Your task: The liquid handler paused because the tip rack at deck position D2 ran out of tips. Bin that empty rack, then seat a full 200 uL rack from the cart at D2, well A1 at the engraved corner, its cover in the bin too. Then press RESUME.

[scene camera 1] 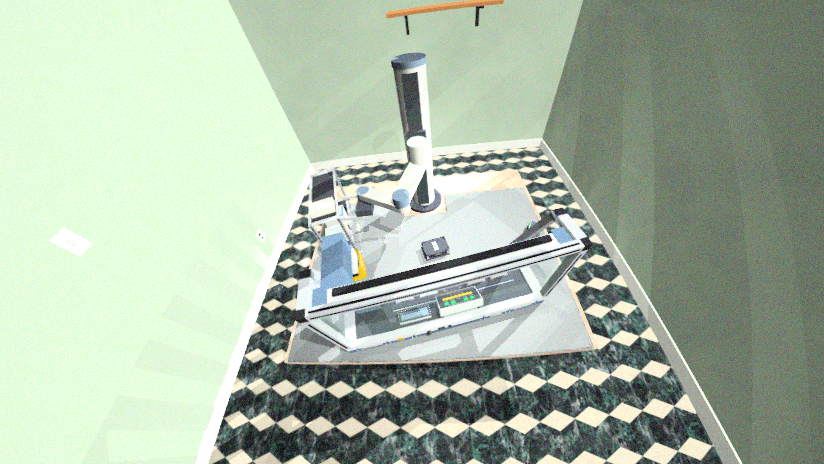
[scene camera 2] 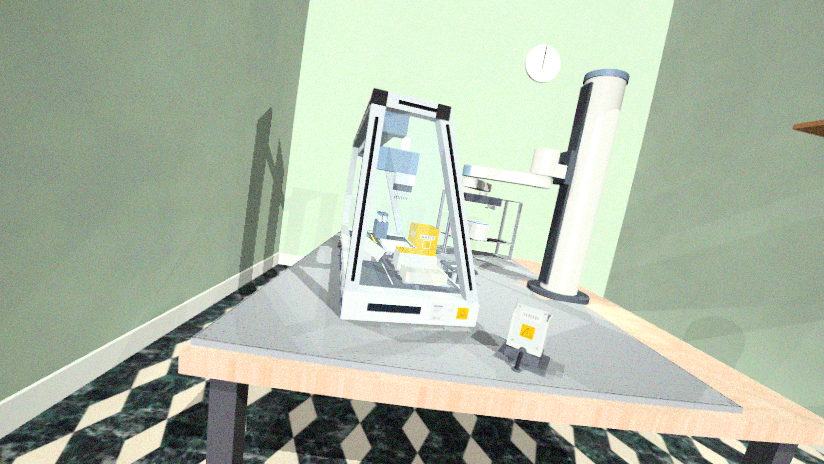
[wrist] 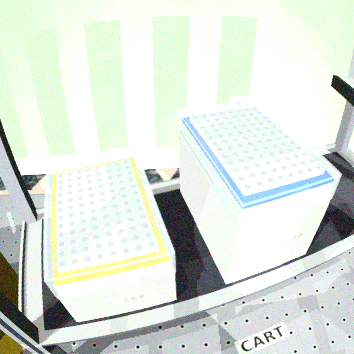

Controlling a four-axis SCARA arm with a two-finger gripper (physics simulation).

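Seen in the pictures: gripper, between the fingertips: (scene camera 1: 339, 208) (scene camera 2: 473, 204) (wrist: 151, 54); arm's base, origin of its link: (scene camera 1: 424, 200) (scene camera 2: 556, 293).
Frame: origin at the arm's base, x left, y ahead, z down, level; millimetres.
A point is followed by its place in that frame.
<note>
My gripper (scene camera 1: 364, 208) (scene camera 2: 490, 205) is open and empty, above the cart (scene camera 2: 516, 230) @[x -539, y 16, z -198 mm] (wrist: 110, 325) @[x -450, y 368, z -113 mm]; part of one black finger shows at the wrist view's right edge. In the wrist view, a covered white 200 rack (wrist: 107, 220) @[x -503, y 360, z -183 mm] with a yellow rim sits upright at the left of the cart tray. Its clear cover is on. The yellow waste bin (scene camera 1: 359, 266) @[x -366, y 598, z -135 mm] (scene camera 2: 423, 239) (wrist: 6, 285) @[x -511, y 518, z -56 mm] stands beside the cart; its inside is hidden. The liquid handler (scene camera 1: 449, 268) @[x 79, y 861, z -522 mm] (scene camera 2: 397, 311) @[x 534, y 688, z -40 mm] holds white and coloured labware. I cannot make out D2, its engraved corner, the empty rack or RESUME.
A taller covered white rack (wrist: 270, 235) @[x -494, y 241, z -166 mm] with a blue rim stands right of the 200 rack, with a dark gap between. Cart posts rise around the tray. A small dark box (scene camera 1: 434, 247) @[x 42, y 464, z -63 mm] lies on the mat, and a white warning-sign box (scene camera 2: 527, 328) @[x 652, y 427, z -92 mm] stands near the handler's end.
</note>
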